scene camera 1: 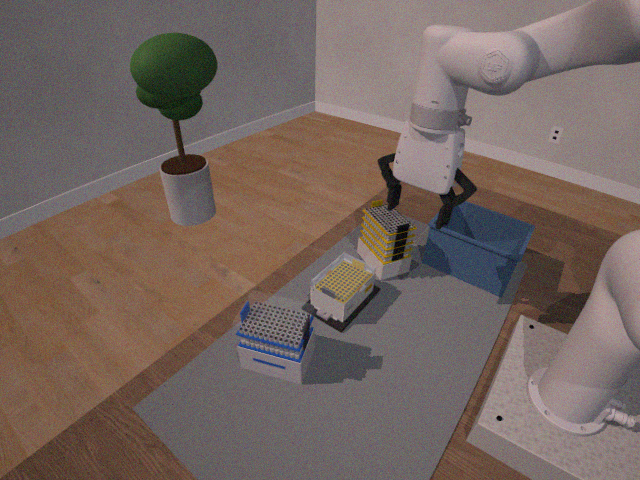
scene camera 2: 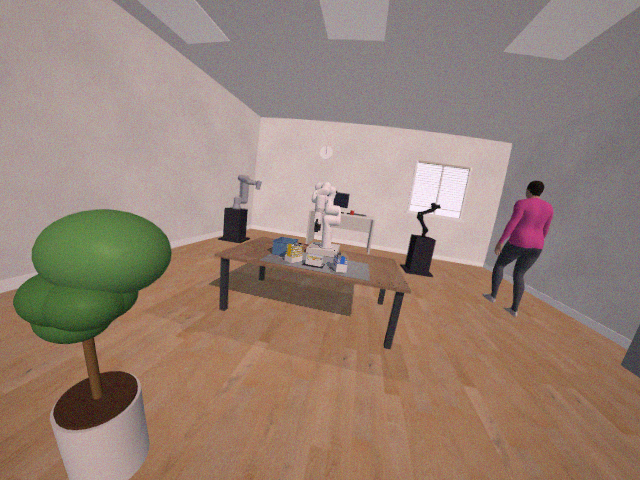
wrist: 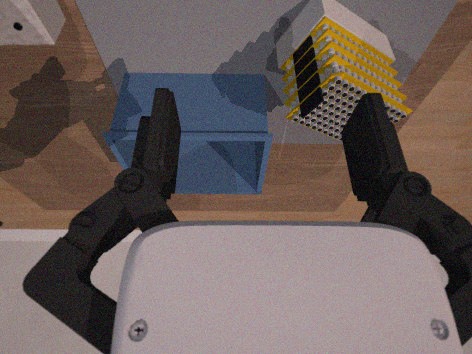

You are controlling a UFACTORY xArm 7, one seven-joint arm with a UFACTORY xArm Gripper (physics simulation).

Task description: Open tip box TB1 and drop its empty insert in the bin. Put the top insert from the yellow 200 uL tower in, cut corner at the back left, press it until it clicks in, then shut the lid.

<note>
My gripper is open and holds nothing. A blue-trimmed tip box sits on a grey mat. Further things: a tip box TB1 and a blue bin.
My gripper also shows in the wrist view.
</note>
